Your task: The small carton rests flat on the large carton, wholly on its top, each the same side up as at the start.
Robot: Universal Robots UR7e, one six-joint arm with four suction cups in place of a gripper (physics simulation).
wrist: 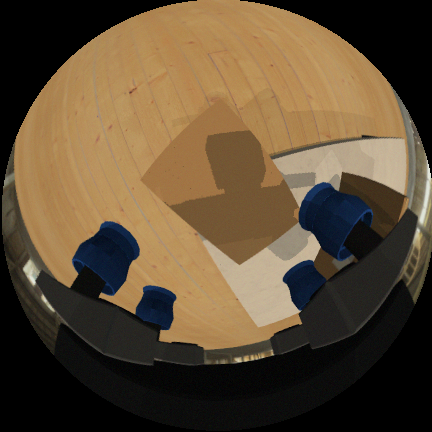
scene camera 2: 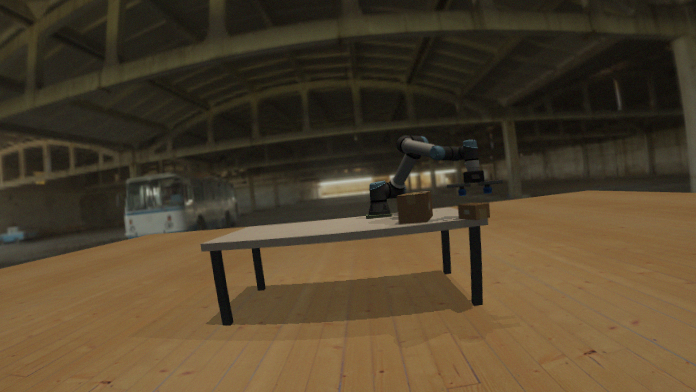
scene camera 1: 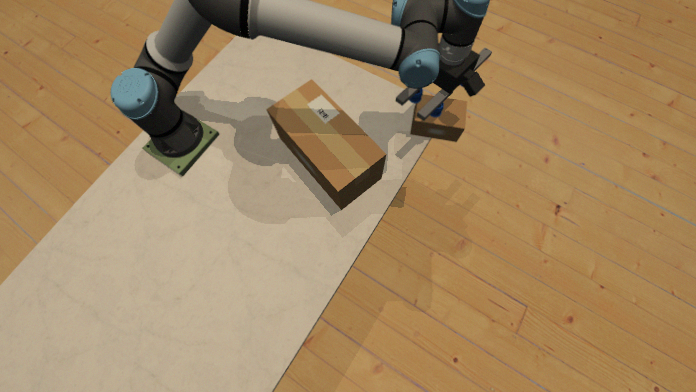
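My suction head (wrist: 329, 214) is 7 cm from the lens. The marked spots on my suction head and a small carton (wrist: 215, 174) are 9 cm apart. The small carton is 11 cm from the lens; a large carton (wrist: 387, 205) is 28 cm from the lens.
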